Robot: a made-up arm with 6 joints.
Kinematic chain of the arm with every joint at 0, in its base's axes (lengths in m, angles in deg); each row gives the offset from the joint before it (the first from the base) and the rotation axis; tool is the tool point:
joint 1: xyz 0 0 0.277 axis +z
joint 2: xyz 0 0 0 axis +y
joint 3: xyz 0 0 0.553 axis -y
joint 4: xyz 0 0 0 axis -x
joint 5: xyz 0.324 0 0 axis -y
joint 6: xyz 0 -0.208 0 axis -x
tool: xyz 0 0 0
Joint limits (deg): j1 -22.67..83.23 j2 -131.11..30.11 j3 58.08..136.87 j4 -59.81..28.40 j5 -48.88..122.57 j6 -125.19..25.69
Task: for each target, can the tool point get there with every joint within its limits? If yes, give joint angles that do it. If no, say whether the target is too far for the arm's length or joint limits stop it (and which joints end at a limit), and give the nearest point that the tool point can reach.
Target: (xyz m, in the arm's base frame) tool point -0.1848 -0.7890 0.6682
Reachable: yes | joints 63.02 -57.92 91.72 21.68 31.48 -86.64
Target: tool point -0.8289 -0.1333 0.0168
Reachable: yes | joints -4.52 -118.55 71.77 -17.68 22.03 -15.08
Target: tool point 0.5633 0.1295 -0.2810
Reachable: no: joint limits stop it (at a limit: joint 1, joint 2, joint 3, joint 4) | nearest point 0.1429 -0.3485 -0.4139 | short by 0.650 m
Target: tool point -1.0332 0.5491 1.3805
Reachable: no: too far | nearest point -0.6590 0.1619 0.9121 | short by 0.714 m
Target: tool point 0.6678 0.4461 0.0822
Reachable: no: joint limits stop it (at a limit: joint 2, joint 3, joint 4) | nearest point 0.5457 0.3646 0.7486 | short by 0.682 m
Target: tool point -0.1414 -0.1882 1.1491
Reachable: yes | joints -6.37 -8.23 97.03 -12.90 -32.61 -60.37
